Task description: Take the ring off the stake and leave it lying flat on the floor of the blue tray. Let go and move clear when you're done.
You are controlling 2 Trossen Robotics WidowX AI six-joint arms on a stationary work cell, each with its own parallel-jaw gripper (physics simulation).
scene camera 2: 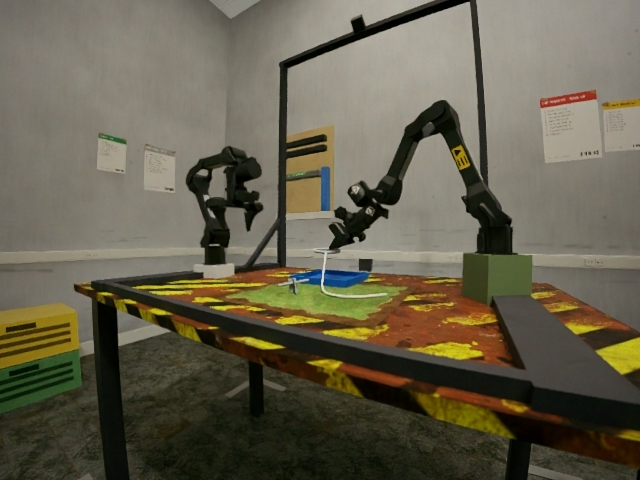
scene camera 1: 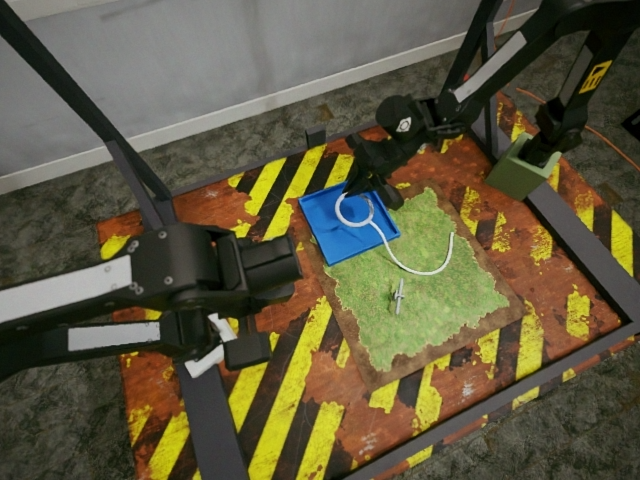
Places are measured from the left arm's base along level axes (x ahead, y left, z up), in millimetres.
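Pixels of known places: left gripper, fingertip midpoint: (scene camera 2: 330, 248) (scene camera 1: 344, 195); right gripper, fingertip midpoint: (scene camera 2: 236, 231); left arm's base at its link origin: (scene camera 2: 495, 254) (scene camera 1: 534, 154); right arm's base at its link origin: (scene camera 2: 214, 264) (scene camera 1: 202, 339).
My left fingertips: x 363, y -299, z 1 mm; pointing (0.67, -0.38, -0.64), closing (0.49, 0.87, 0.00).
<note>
For each thing: its top centre in the pictures, then the offset to it from my left fingertips. Level surfaces: height alone.
- white ring at its top centre: (scene camera 1: 354, 207) (scene camera 2: 326, 247) 13 mm ahead, 37 mm left, 4 mm up
- blue tray at its top centre: (scene camera 1: 348, 216) (scene camera 2: 331, 274) 2 mm back, 19 mm left, 82 mm down
- grey stake at its top centre: (scene camera 1: 401, 294) (scene camera 2: 294, 278) 94 mm ahead, 224 mm left, 65 mm down
- green mat at its surface level: 103 mm down
- green block at its top centre: (scene camera 2: 495, 254) (scene camera 1: 534, 154) 363 mm back, 299 mm left, 1 mm down
My left gripper (scene camera 1: 350, 191) (scene camera 2: 336, 246) is shut on the white ring (scene camera 1: 354, 224) (scene camera 2: 323, 250). It holds the ring roughly level above the blue tray (scene camera 1: 330, 255) (scene camera 2: 343, 280), with a visible gap below in scene camera 2. A white cord (scene camera 1: 429, 273) (scene camera 2: 324, 276) runs from the ring down over the green mat; whether its end touches the mat is unclear. The grey stake (scene camera 1: 398, 297) (scene camera 2: 293, 285) with its crossbar stands on the mat, apart from the ring. My right gripper (scene camera 1: 261, 304) (scene camera 2: 251, 218) is open and empty, away at the left.
The green mat (scene camera 1: 439, 310) (scene camera 2: 336, 304) with a brown border lies beside the tray and partly under its corner. A green block (scene camera 1: 516, 173) (scene camera 2: 496, 276) carries the left arm's base. Dark frame bars (scene camera 1: 573, 263) (scene camera 2: 310, 338) run along the table's edges.
</note>
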